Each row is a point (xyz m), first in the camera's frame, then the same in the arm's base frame.
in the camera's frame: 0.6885 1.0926 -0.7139
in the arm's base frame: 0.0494 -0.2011 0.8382
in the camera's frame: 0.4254 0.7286 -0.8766
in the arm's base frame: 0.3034 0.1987 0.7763
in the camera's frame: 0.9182 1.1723 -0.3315
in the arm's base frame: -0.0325 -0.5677 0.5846
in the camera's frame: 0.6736 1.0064 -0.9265
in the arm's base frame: 0.1774 -0.0843 0.9892
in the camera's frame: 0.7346 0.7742 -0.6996
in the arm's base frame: 0.3409 -0.1524 0.7104
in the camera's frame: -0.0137 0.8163 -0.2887
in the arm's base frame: -0.1161 0.3437 0.1855
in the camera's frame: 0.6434 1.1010 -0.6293
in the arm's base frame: 0.0001 -0.1949 0.7557
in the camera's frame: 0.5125 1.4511 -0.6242
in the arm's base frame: -0.3591 -0.1854 0.8588
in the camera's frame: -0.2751 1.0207 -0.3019
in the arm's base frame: -0.3970 0.5182 0.2163
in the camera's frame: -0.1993 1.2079 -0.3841
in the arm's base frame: -0.5058 0.4260 0.3812
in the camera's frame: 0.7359 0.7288 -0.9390
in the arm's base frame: 0.4476 -0.0522 0.9052
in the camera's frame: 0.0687 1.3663 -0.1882
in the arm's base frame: -0.5884 0.0708 0.3334
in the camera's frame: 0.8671 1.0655 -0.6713
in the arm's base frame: 0.1341 -0.3661 0.8319
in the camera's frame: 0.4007 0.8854 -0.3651
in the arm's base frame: 0.0146 -0.0140 0.3786
